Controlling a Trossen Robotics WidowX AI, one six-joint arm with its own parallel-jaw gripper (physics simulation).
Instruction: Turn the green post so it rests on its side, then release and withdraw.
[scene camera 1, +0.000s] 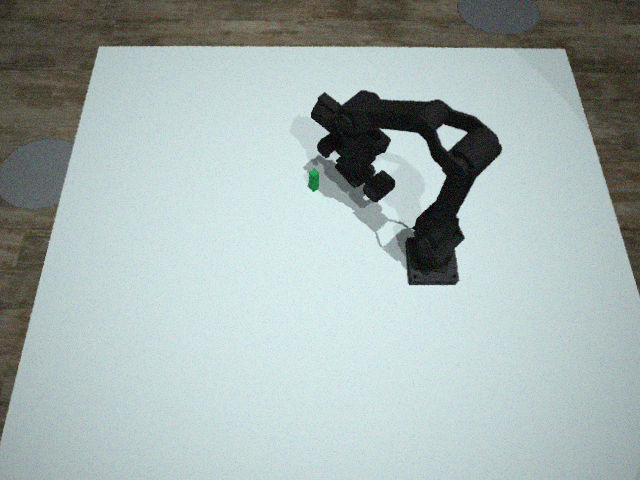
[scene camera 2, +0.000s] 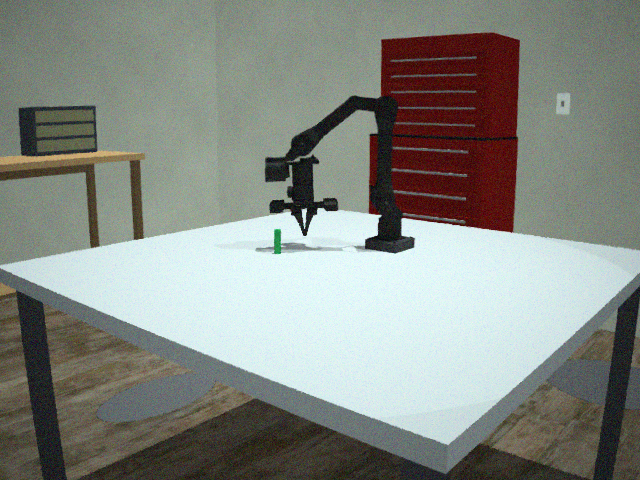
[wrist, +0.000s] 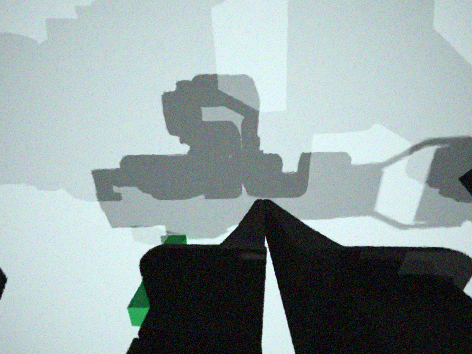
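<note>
The green post (scene camera 1: 313, 180) (scene camera 2: 277, 241) stands upright on the white table (scene camera 1: 232, 335) (scene camera 2: 336, 299). In the wrist view the post (wrist: 137, 316) is mostly hidden behind the left finger; its bright top end and a bit of its lower part show. My gripper (scene camera 2: 305, 234) (wrist: 262, 205) is shut with its fingertips together and nothing between them. It points down and hangs above the table, to the right of the post in scene camera 2, apart from it. In scene camera 1 the fingertips are hidden by the gripper's body.
The arm's base (scene camera 1: 432, 271) (scene camera 2: 390, 243) stands on the table to the right of the post. The arm's shadow lies around the post. Beyond the table are a red drawer cabinet (scene camera 2: 439, 118) and a wooden bench (scene camera 2: 116, 157) with a small drawer box (scene camera 2: 64, 130).
</note>
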